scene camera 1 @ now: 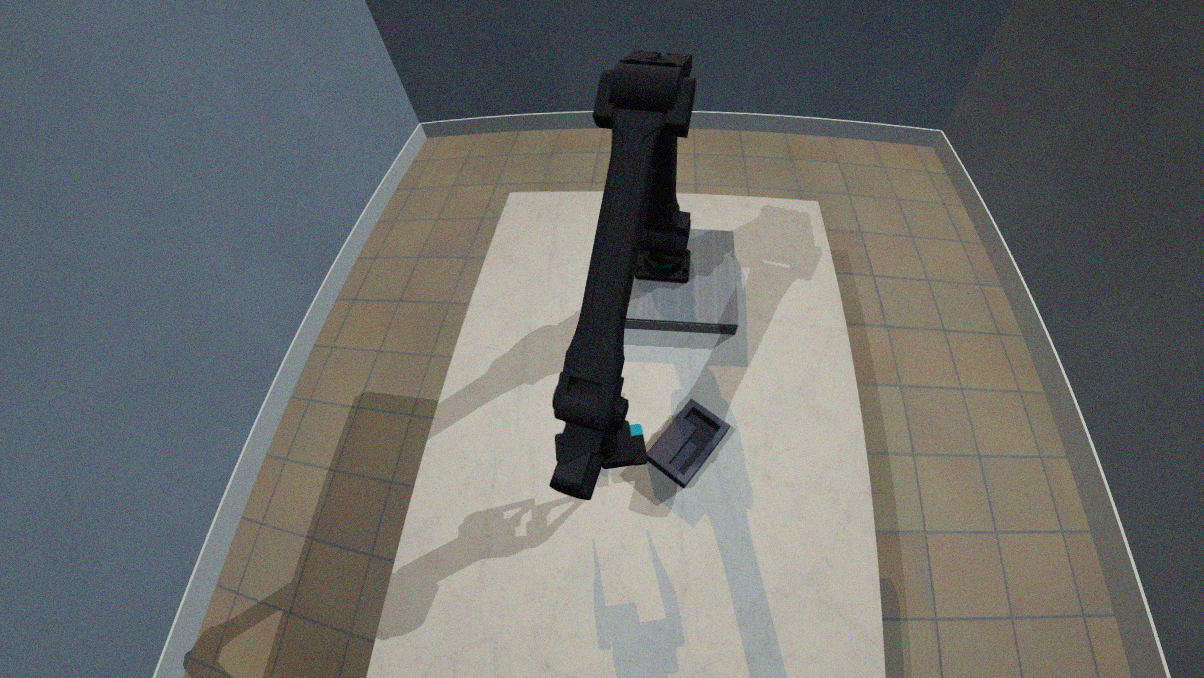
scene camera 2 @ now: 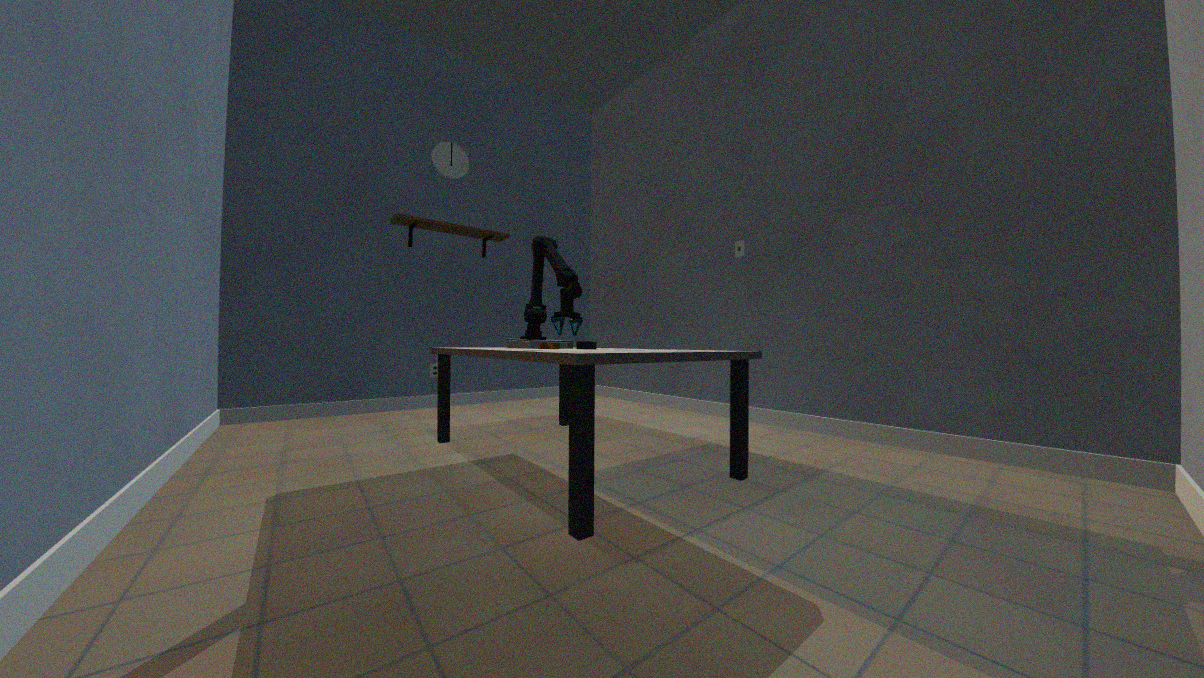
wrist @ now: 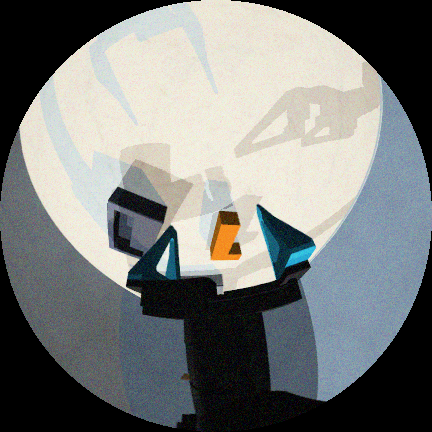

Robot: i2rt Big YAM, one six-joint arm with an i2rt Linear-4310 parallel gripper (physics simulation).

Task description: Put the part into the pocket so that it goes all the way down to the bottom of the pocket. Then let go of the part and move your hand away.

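Frame: origin at the arm's base, x down, y ahead, z right, level; millimetres.
Seen in the pictures: gripper, fingertip midpoint: (scene camera 1: 604, 462) (scene camera 2: 567, 335) (wrist: 213, 218); arm's base, origin of the base link: (scene camera 1: 662, 266) (scene camera 2: 533, 339).
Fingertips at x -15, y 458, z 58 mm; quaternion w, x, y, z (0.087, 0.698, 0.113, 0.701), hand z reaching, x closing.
Observation:
Offsets run from my fingertips to a thing's top centre. Level surfaces: height alone.
The part {dz +36, dx +31, dy -103 mm} (wrist: 219, 244) (scene camera 2: 548, 345) is an orange L-shaped block lying on the table, apart from the pocket; in scene camera 1 the arm hides it. The pocket is an L-shaped recess in a dark purple-grey rectangular block {dz -143, dx +25, dy -67 mm} (scene camera 1: 667, 448) (scene camera 2: 586, 345), which sits turned at an angle on the table. In the wrist view this block (wrist: 148, 226) is at the left, partly behind one finger. My gripper (wrist: 213, 218) (scene camera 2: 567, 333) is open and empty, its teal fingers spread wide above the table. In the wrist view the part shows between the two fingers, below them.
The arm (scene camera 1: 602, 277) reaches over the table {dx +61 mm} (scene camera 1: 522, 294) from its base on a grey plate (scene camera 1: 690, 307) behind the part and pocket block. The arm's shadows fall across the table top. A wall shelf (scene camera 2: 446, 225) and a round clock (scene camera 2: 449, 160) are on the far wall.

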